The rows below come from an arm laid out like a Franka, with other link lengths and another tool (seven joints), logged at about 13 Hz.
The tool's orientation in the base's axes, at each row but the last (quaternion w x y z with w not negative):
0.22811, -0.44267, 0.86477, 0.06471
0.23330, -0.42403, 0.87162, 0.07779
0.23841, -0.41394, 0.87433, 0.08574
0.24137, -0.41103, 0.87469, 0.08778
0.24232, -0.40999, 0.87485, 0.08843
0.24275, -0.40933, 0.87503, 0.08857
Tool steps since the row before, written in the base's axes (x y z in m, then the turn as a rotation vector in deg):
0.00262, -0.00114, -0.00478, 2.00, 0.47, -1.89
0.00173, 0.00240, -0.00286, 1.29, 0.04, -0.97
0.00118, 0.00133, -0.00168, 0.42, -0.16, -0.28
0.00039, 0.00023, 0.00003, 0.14, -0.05, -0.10
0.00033, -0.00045, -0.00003, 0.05, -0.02, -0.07
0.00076, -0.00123, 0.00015, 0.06, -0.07, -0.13
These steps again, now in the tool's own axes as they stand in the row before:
0.00168, -0.00234, 0.00477, -0.50, -1.14, 2.50
-0.00125, 0.00034, 0.00390, -0.26, -0.91, 1.31
-0.00073, 0.00003, 0.00233, 0.02, -0.41, 0.33
-0.00038, -0.00015, 0.00019, 0.01, -0.13, 0.12
0.00014, -0.00054, -0.00002, 0.02, -0.05, 0.07
0.00034, -0.00138, -0.00030, 0.08, -0.09, 0.11

